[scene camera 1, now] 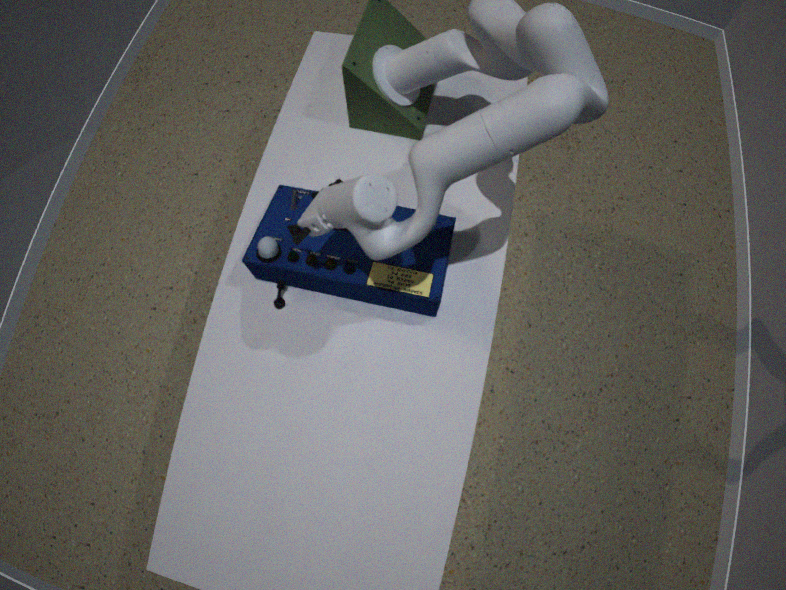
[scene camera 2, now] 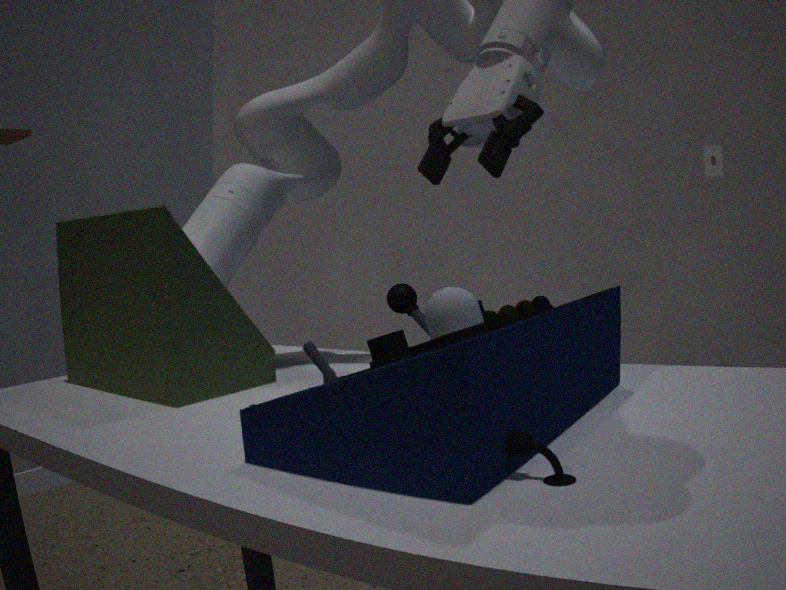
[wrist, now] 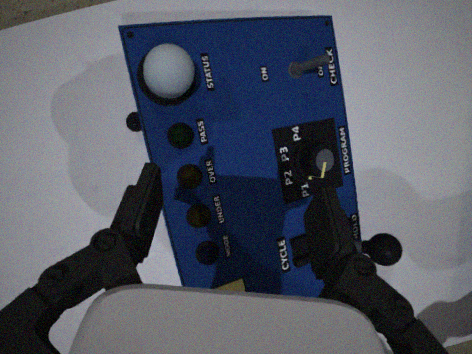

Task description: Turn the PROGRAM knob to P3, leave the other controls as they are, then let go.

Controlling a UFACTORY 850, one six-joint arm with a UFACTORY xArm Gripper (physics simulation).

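The PROGRAM knob (wrist: 325, 160) sits on a black square plate marked P1 to P4 on the blue panel (scene camera 1: 349, 290) (scene camera 2: 444, 419) (wrist: 240, 110). Its yellow pointer mark faces P1. In the second scene view the knob (scene camera 2: 388, 348) shows as a black block. My gripper (scene camera 1: 297, 234) (scene camera 2: 464, 172) (wrist: 238, 191) is open and empty, high above the panel. In the wrist view the right fingertip overlaps the plate's lower edge near P1, and the left fingertip is beside the indicator lamps. The CHECK toggle (wrist: 311, 66) (scene camera 2: 320, 362) leans toward the CHECK label, over its end marking.
A white STATUS dome (scene camera 1: 267, 246) (scene camera 2: 453, 311) (wrist: 169, 70) and a black ball lever (scene camera 2: 401, 298) (wrist: 384, 249) stick up. The right finger partly hides the CYCLE control. A green wedge block (scene camera 1: 380, 117) (scene camera 2: 146, 317) stands behind the panel, and a black hooked part (scene camera 1: 279, 302) (scene camera 2: 557, 466) beside it.
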